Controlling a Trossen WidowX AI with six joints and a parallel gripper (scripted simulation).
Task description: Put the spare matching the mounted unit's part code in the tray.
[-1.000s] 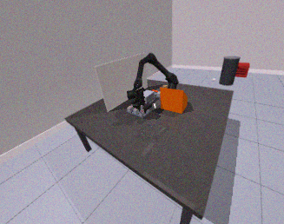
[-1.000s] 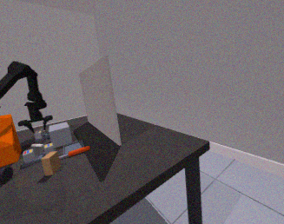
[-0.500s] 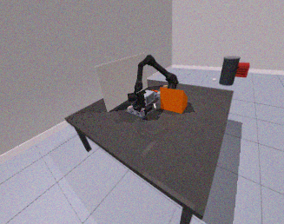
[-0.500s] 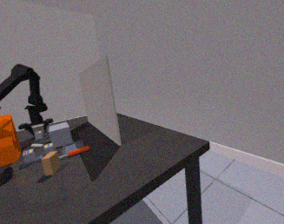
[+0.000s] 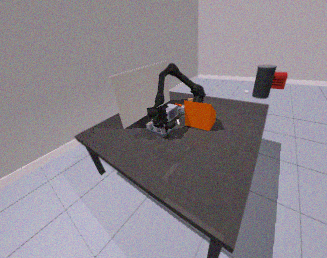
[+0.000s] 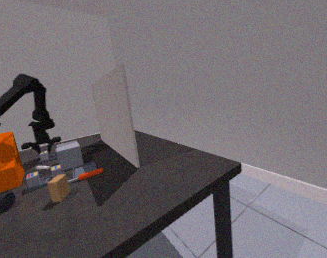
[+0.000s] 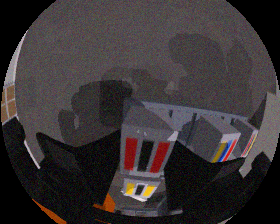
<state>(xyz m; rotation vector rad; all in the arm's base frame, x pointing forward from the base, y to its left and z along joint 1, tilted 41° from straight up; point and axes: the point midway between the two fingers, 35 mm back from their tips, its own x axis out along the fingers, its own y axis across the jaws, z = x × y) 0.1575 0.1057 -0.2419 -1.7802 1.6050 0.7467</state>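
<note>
The grey unit lies 140 mm ahead of my gripper tip, 220 mm to the right of it and 30 mm above it. Round my gripper tip: grey panel 380 mm ahead, 210 mm to the right, 210 mm above; then tan block 110 mm ahead, 560 mm to the right, 20 mm above; then grey spare 20 mm above.
</note>
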